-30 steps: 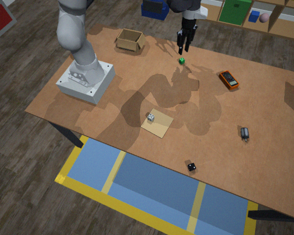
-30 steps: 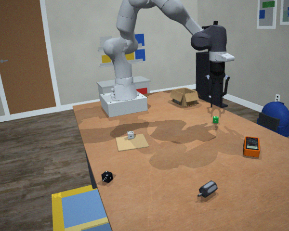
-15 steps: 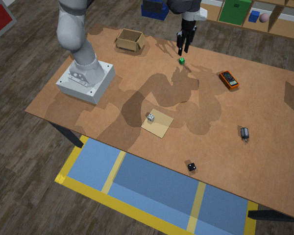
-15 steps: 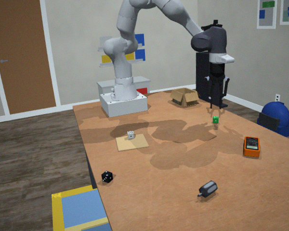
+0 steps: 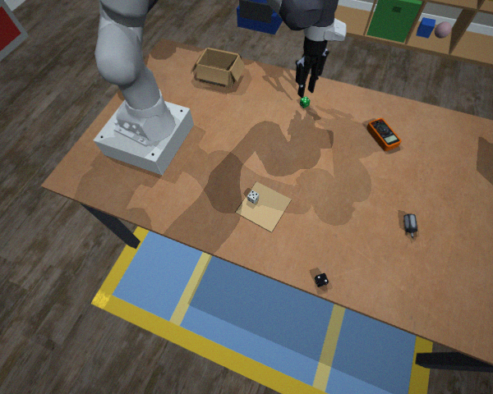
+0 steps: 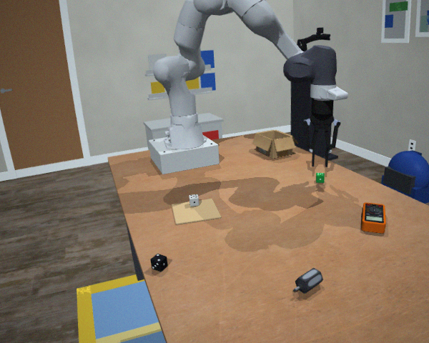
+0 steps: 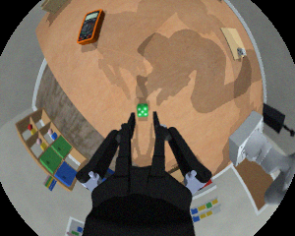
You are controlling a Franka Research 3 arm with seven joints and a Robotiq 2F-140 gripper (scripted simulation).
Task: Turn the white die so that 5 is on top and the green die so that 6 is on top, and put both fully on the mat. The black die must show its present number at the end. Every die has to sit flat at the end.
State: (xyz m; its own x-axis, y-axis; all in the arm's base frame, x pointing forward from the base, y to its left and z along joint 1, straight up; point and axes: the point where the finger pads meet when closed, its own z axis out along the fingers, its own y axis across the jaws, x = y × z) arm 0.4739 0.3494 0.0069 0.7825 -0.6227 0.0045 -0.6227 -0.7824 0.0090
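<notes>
My gripper is now 8 cm above the green die. From my hand the other things lie so: orange multimeter: 33 cm ahead, 8 cm below, 7 cm to the right; cardboard box: 39 cm behind, 6 cm to the left, 5 cm below; white die: 48 cm to the right, 8 cm below, 6 cm behind.
</notes>
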